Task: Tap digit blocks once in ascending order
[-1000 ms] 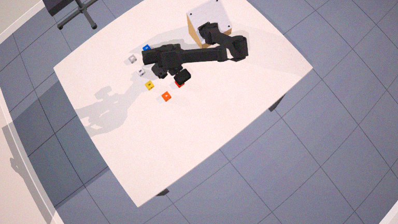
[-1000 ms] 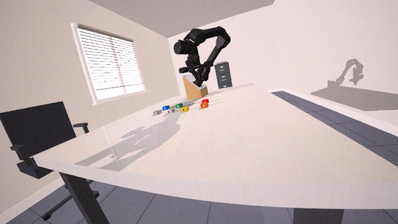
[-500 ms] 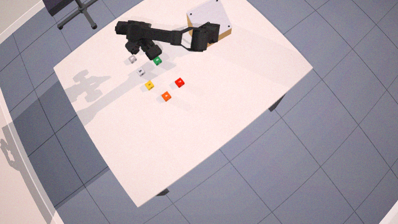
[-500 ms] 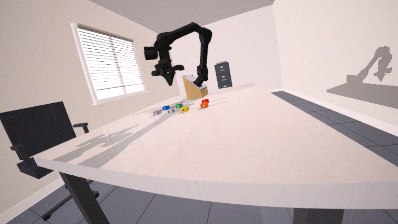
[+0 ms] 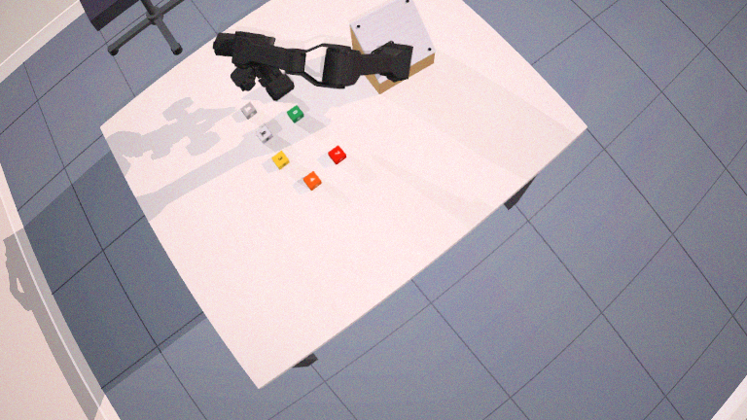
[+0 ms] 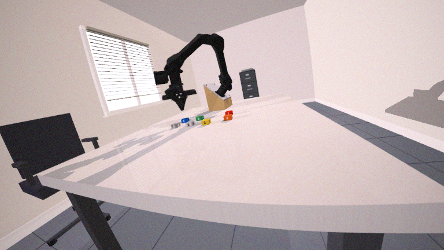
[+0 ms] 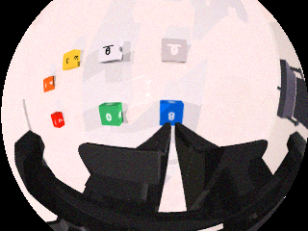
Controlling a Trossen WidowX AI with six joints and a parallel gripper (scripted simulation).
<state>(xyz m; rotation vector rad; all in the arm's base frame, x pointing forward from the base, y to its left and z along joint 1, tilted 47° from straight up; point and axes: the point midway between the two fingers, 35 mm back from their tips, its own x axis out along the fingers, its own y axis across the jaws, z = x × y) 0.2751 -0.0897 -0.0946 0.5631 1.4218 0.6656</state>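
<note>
My gripper tip is 6 cm above the blue block and 1 cm past it. The rest, counted from my gripper tip: white block 9 cm to the left, 8 cm ahead, 6 cm below; grey block 8 cm ahead, 6 cm below; green block 9 cm to the left, 6 cm below, 2 cm behind.
</note>
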